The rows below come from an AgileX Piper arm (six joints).
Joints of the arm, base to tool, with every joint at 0 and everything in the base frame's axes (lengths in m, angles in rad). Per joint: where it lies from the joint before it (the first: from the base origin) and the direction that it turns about. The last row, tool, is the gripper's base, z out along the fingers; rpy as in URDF.
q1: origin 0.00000 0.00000 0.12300 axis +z
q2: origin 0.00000 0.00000 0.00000 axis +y
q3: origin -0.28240 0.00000 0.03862 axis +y
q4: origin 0.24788 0.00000 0.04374 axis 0.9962 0 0.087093
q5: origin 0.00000 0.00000 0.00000 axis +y
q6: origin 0.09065 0.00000 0.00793 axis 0.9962 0 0.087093
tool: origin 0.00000 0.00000 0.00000 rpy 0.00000 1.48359 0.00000
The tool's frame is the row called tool.
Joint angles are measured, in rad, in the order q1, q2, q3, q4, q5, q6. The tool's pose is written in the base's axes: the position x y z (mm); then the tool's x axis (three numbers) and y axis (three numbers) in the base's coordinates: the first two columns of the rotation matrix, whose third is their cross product. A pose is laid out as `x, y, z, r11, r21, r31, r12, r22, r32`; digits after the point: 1 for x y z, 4 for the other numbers.
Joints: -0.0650, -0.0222, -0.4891, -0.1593, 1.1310, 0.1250
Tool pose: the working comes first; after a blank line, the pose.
Where each joint sits with the arm in this pose, in the base's axes (m; each line is computed from the numbers above, not from the rounded line before):
q1: 0.0000 0.0000 0.1230
q2: 0.0000 0.0000 0.1230
q3: -0.2826 0.0184 0.1553
q4: -0.0882 0.0057 0.3148
q5: -0.0882 0.0057 0.3148
q6: -0.0114 -0.0123 0.2694
the tool: -0.0114 -0.0123 0.2694

-11.4, -12.3, 269.4, -0.4909, 0.0882, -0.8667, 0.2162, 0.9761, -0.0232
